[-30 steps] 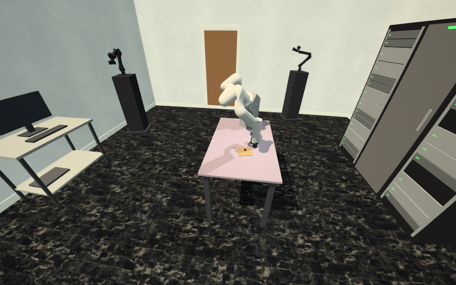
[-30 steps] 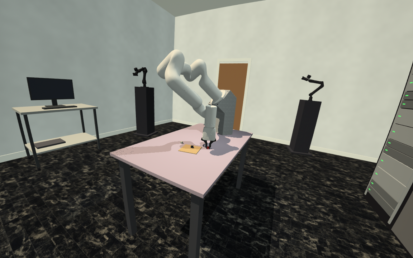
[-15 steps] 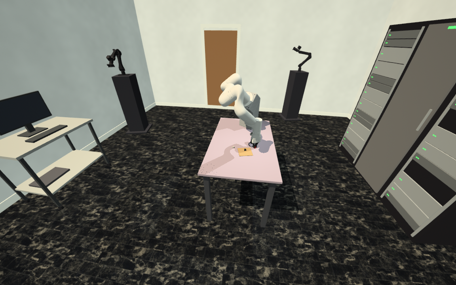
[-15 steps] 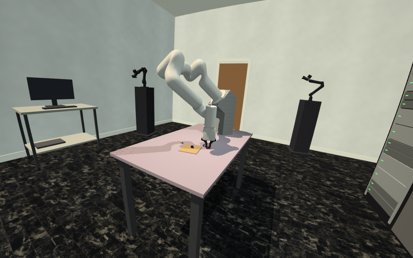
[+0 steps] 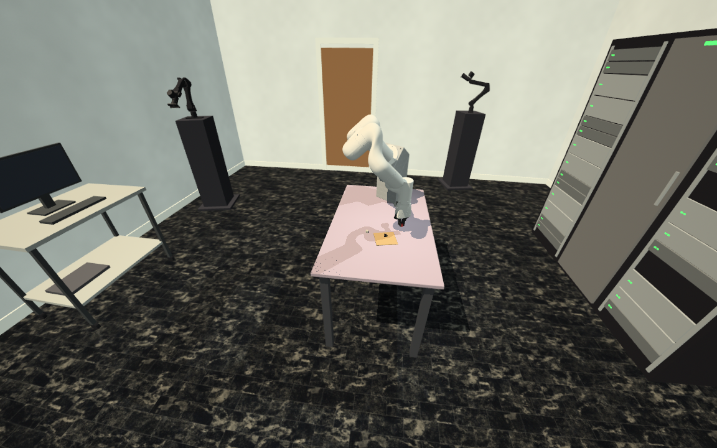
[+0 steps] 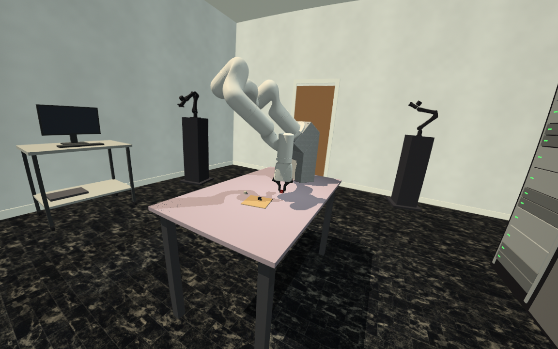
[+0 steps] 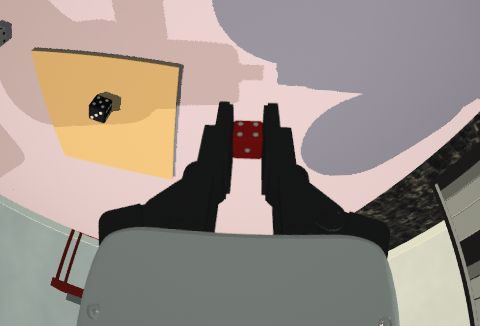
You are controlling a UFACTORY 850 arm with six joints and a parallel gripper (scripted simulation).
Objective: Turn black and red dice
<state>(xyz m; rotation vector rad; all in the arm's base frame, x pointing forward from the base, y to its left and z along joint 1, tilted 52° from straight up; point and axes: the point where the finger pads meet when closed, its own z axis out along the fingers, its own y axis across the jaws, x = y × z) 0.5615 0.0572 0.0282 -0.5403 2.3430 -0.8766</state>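
The mat lies 120 mm to the right of my hand, 70 mm below it and 70 mm ahead of it. The rest, counted from my hand: red die: 10 mm below, 10 mm ahead; then white die: 230 mm to the right, 70 mm below, 10 mm behind; then black die: 120 mm to the right, 60 mm below, 50 mm ahead.
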